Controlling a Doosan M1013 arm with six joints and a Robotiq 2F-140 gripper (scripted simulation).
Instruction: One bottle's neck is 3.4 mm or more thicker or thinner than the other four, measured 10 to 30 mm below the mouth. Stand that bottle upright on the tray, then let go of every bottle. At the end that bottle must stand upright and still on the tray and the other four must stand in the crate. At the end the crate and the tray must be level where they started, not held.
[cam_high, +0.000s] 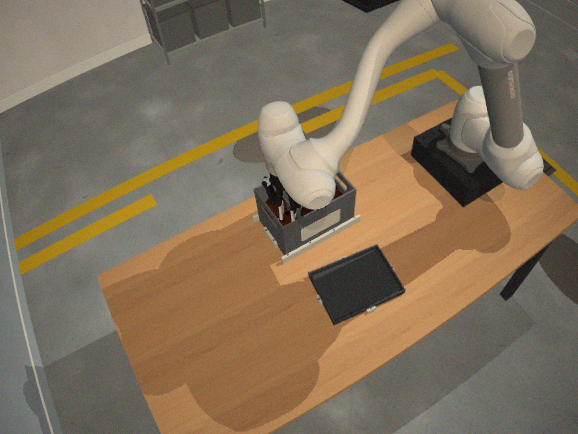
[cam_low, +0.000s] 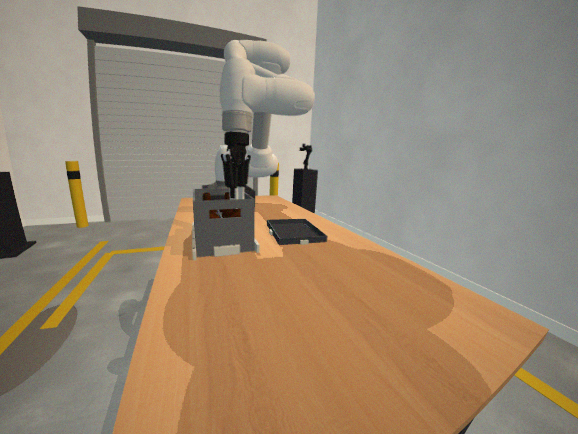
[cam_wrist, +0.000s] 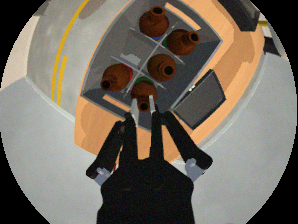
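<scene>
Now: hand 9 cm past the glass bottle, 1 cm to the right of it and 9 cm above it. Round my hand: dark tray (6 cm behind, 26 cm to the left, 16 cm below); then grey crate (10 cm behind, 3 cm to the right, 9 cm below).
</scene>
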